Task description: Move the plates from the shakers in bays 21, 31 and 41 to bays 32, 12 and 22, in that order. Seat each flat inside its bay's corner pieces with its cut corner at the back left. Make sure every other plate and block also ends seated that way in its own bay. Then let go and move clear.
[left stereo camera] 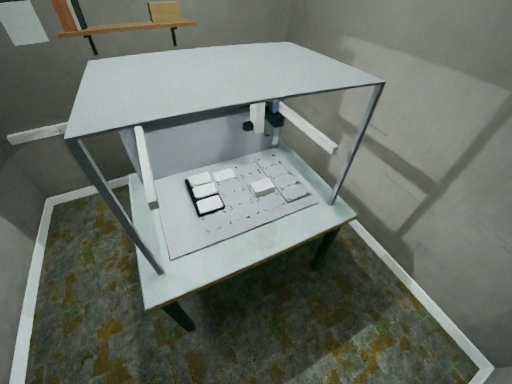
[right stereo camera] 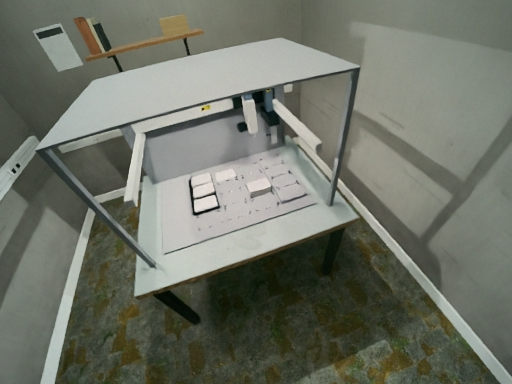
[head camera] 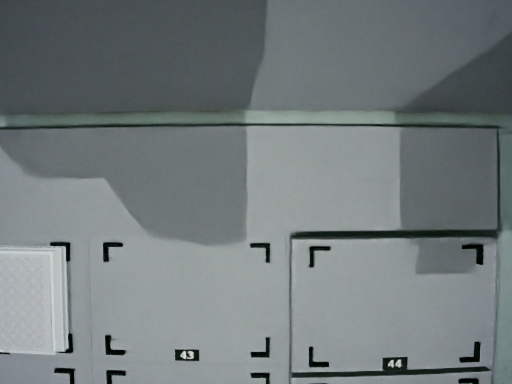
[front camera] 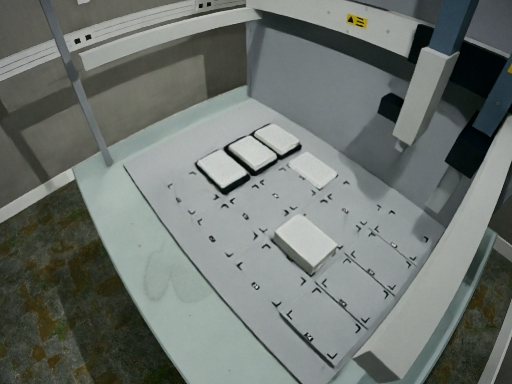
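Pixels of known places: gripper, fingertip midpoint: (left stereo camera: 270, 139) (right stereo camera: 271, 138) (front camera: 439, 196); robot's base at its link origin: (left stereo camera: 207, 231) (right stereo camera: 199, 229) (front camera: 168, 186).
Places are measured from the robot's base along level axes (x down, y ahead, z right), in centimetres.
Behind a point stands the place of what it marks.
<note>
Three white plates sit on the dark shakers at the left: in bay 41 (front camera: 277, 138) {x -3.7, y 7.9, z -35.8 cm} (left stereo camera: 199, 178) {x -3.7, y 6.9, z -36.5 cm} (right stereo camera: 201, 179) {x -3.7, y 7.2, z -36.0 cm}, bay 31 (front camera: 252, 152) {x -3.7, y 8.1, z -25.3 cm} (left stereo camera: 204, 190) {x -3.7, y 6.7, z -25.3 cm} (right stereo camera: 203, 190) {x -3.7, y 7.0, z -25.2 cm} and bay 21 (front camera: 222, 169) {x -3.7, y 8.1, z -14.2 cm} (left stereo camera: 209, 204) {x -3.7, y 6.0, z -13.9 cm} (right stereo camera: 205, 203) {x -3.7, y 6.6, z -14.0 cm}. Bays 32, 22 and 12 show bare corner pieces in the front view. My gripper (front camera: 441, 194) {x -15.8, y 57.9, z -40.5 cm} (left stereo camera: 275, 140) {x -15.8, y 57.9, z -40.5 cm} (right stereo camera: 273, 137) {x -15.8, y 57.9, z -40.5 cm} hangs high at the back right, well away from the shakers. Its far jaw is hidden, so its opening cannot be judged. The cut corners are too small to tell.
Another white plate (front camera: 312, 170) {x -1.4, y 23.6, z -35.2 cm} (head camera: 27, 300) {x -1.4, y 26.8, z -36.6 cm} (left stereo camera: 224, 174) {x -1.4, y 22.9, z -36.1 cm} (right stereo camera: 225, 175) {x -1.4, y 22.8, z -35.5 cm} lies in bay 42. A tall white block (front camera: 306, 241) {x -4.2, y 39.9, z -14.4 cm} (left stereo camera: 262, 187) {x -4.2, y 38.2, z -13.1 cm} (right stereo camera: 258, 186) {x -4.2, y 38.8, z -13.7 cm} stands in bay 23. A white column (front camera: 424, 95) {x -38.8, y 46.4, z -32.9 cm} (left stereo camera: 257, 118) {x -37.3, y 43.5, z -33.2 cm} (right stereo camera: 249, 115) {x -39.1, y 44.0, z -32.9 cm} hangs beside my gripper.
</note>
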